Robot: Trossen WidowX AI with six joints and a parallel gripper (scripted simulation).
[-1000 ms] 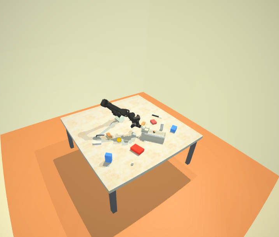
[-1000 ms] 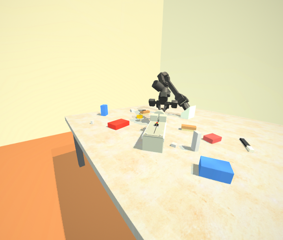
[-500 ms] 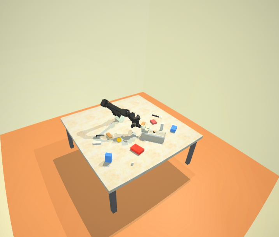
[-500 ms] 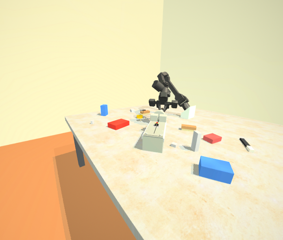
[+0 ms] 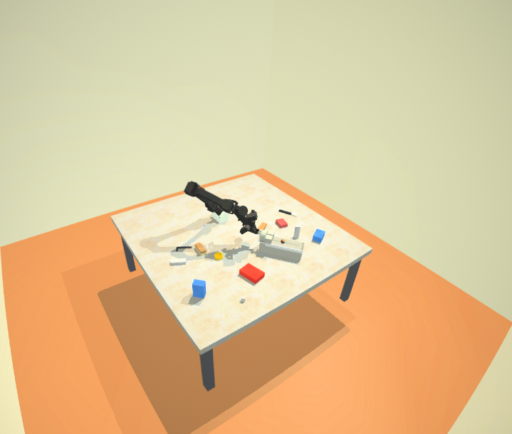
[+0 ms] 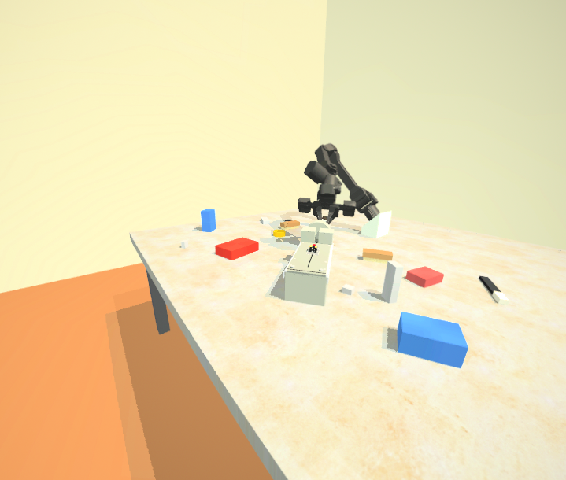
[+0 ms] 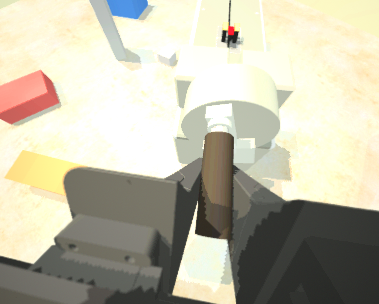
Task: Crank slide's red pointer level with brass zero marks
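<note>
Now: the crank 1 cm above my gripper tip. Also, from my gripper tip: brown crank handle: 1 cm behind, 1 cm to the right, 3 cm above; red pointer: 13 cm ahead, 9 cm to the left, 1 cm below; yellow disc: 3 cm behind, 26 cm to the right, 8 cm below.
</note>
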